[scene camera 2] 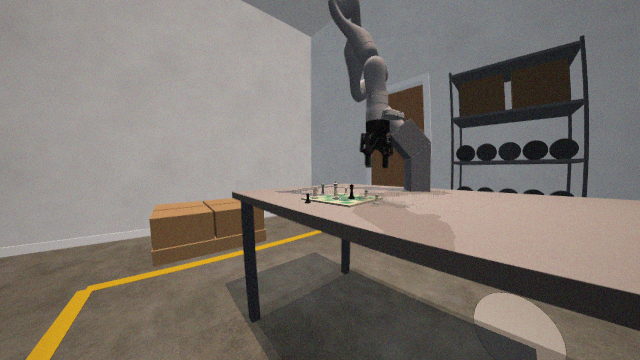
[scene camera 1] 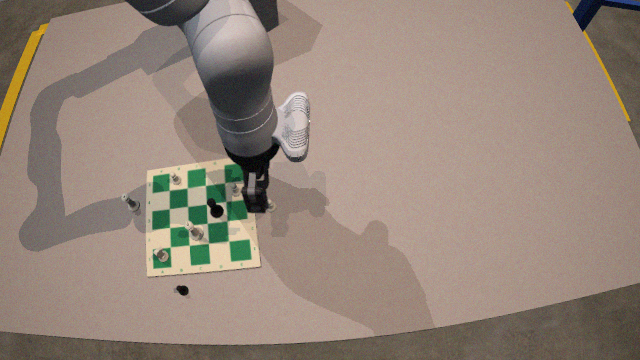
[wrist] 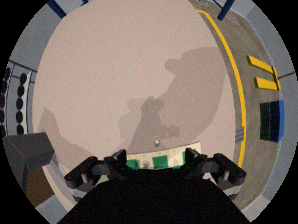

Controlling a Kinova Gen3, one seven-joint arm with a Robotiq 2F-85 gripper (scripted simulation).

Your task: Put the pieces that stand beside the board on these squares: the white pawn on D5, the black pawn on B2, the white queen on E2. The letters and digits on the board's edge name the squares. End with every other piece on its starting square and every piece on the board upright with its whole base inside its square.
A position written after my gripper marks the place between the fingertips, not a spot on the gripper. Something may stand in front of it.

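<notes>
You'd find my gripper (scene camera 1: 263,179) on the first scene camera, and there's my gripper again (scene camera 2: 377,167). The wrist view has my gripper (wrist: 155,155) as well, along with a cream chessboard (wrist: 174,157).
</notes>
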